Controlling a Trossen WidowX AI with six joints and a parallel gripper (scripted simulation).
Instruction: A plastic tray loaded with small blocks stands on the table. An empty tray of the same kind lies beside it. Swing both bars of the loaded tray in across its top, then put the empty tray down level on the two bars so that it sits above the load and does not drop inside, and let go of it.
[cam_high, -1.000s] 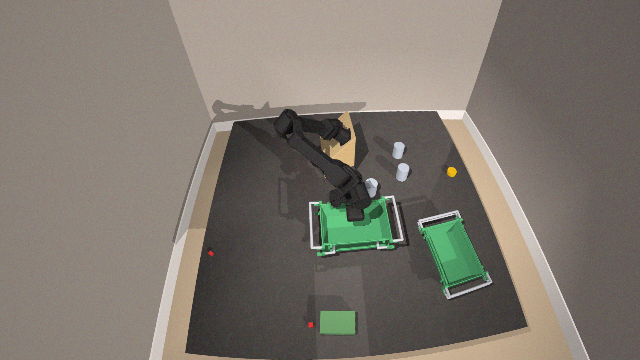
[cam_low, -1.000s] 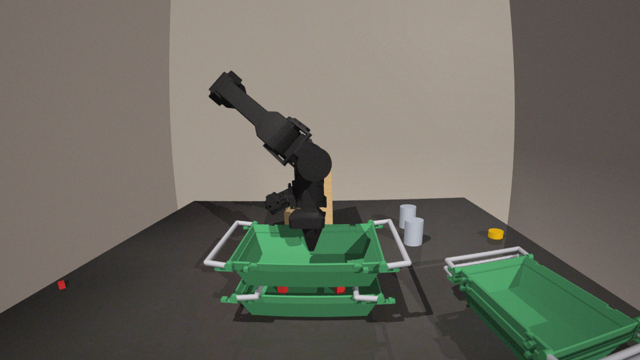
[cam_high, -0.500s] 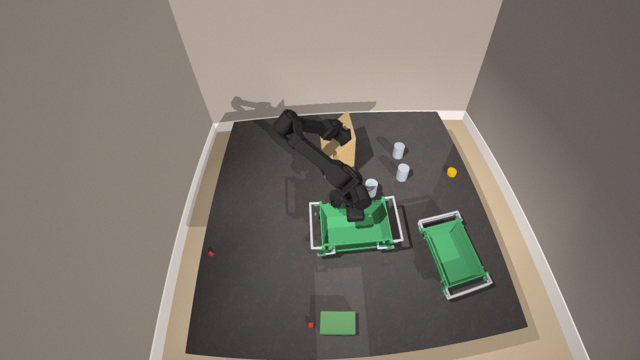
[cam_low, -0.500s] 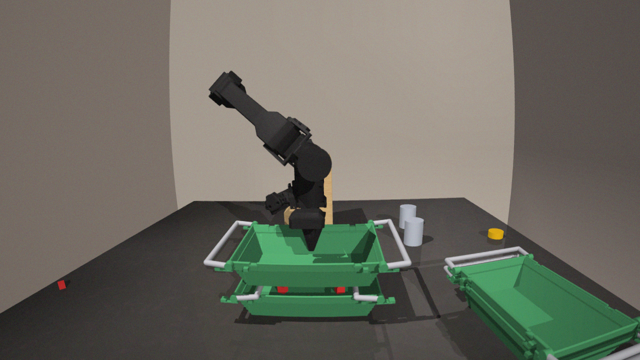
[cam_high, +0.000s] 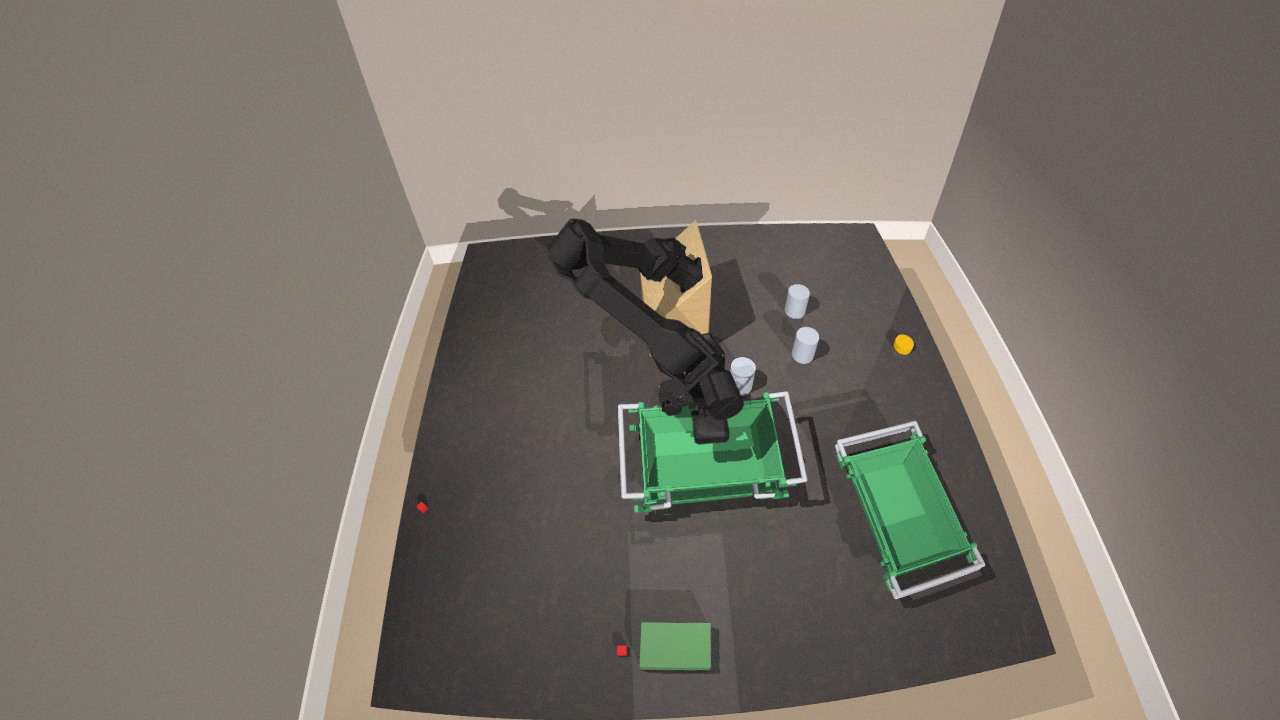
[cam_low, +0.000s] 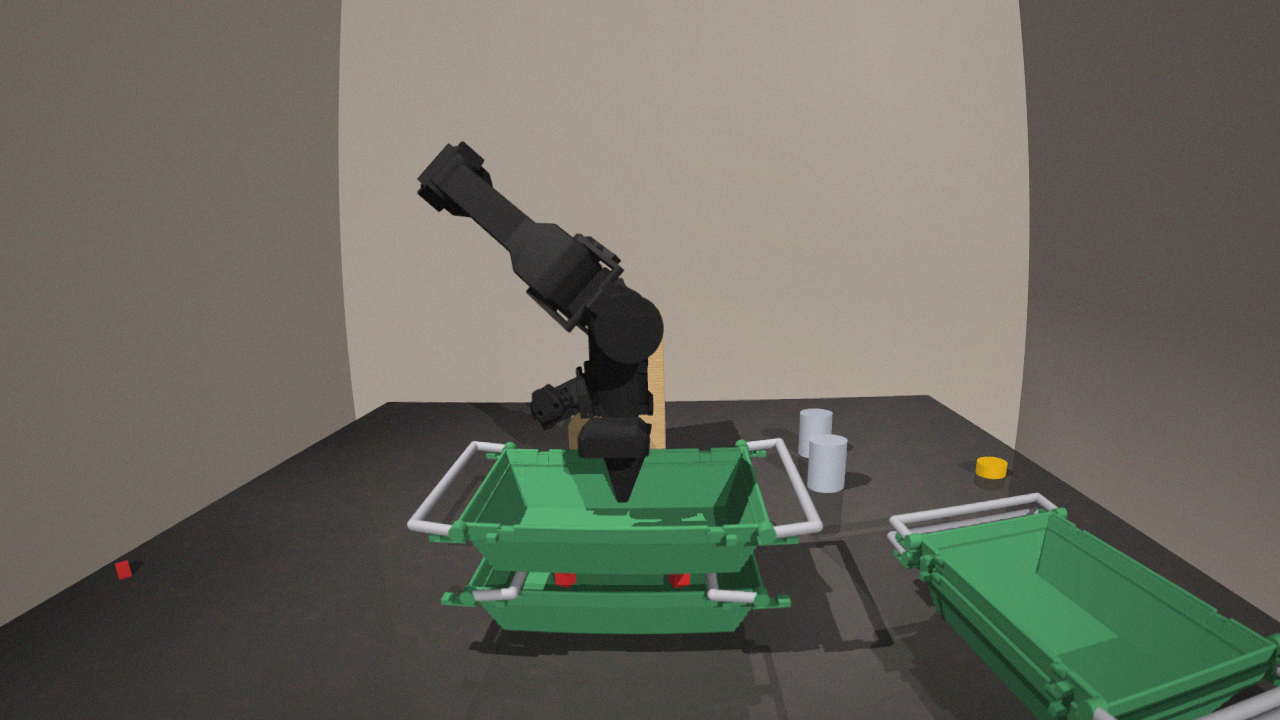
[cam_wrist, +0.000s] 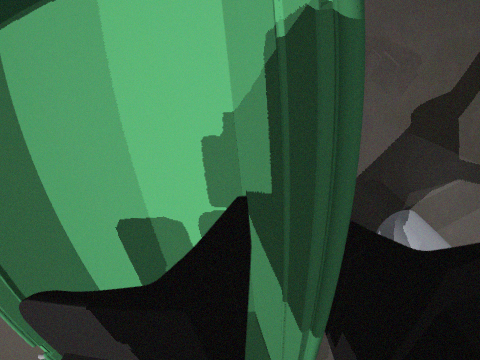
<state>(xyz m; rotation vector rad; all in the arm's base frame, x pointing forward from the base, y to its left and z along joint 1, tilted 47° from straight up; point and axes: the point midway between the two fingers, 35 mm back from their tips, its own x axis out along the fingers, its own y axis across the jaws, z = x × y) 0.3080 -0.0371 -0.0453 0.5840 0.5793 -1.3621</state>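
The tray is 7 cm ahead of my gripper tip and 3 cm above it. Also, from my gripper tip: flat green slab 43 cm ahead, 7 cm to the right, 6 cm below; then yellow disc 25 cm behind, 54 cm to the left, 7 cm below.
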